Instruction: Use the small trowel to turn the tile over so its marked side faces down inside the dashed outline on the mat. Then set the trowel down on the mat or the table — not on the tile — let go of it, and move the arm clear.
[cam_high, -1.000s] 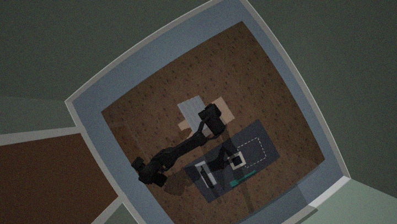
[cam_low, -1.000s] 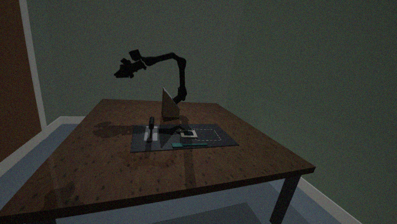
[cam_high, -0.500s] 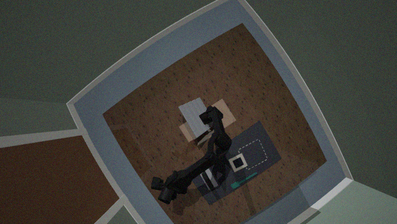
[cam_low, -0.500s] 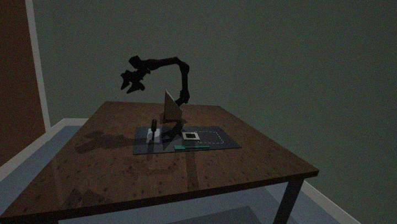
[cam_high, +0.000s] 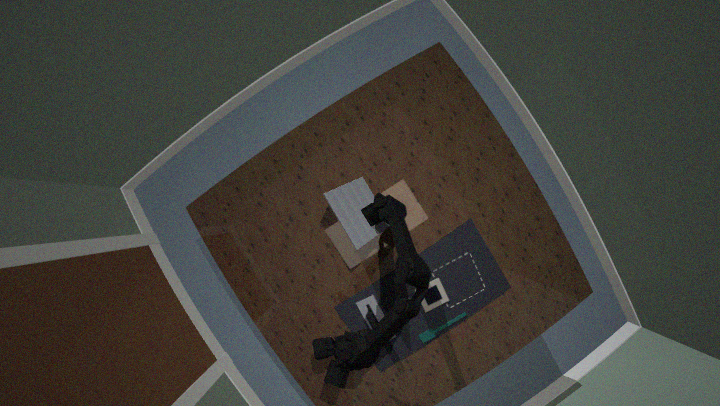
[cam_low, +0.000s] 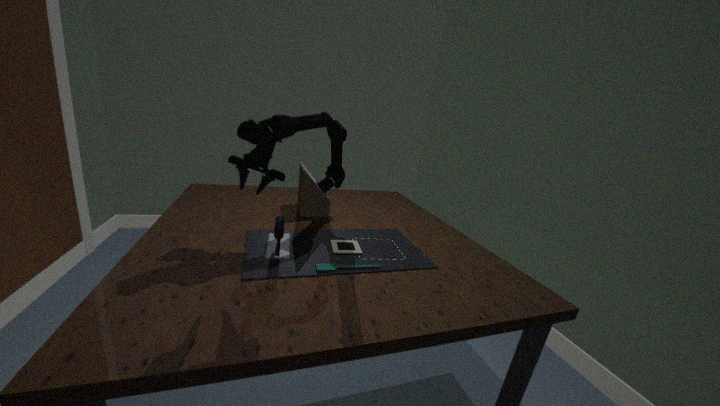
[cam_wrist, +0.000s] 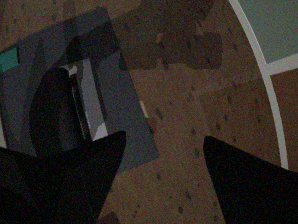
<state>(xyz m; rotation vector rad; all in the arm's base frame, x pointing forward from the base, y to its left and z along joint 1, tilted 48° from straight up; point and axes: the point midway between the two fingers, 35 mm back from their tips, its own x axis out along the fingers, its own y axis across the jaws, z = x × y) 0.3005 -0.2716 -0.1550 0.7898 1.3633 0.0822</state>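
Right now the trowel is 80 mm ahead of my gripper tip, 100 mm to the left of it and 140 mm below it. From my gripper tip the other things lie so: pale square tile: 90 mm ahead, 340 mm to the left, 170 mm below; then teal bar: 230 mm ahead, 290 mm to the left, 170 mm below; then dark mat: 90 mm ahead, 310 mm to the left, 190 mm below.
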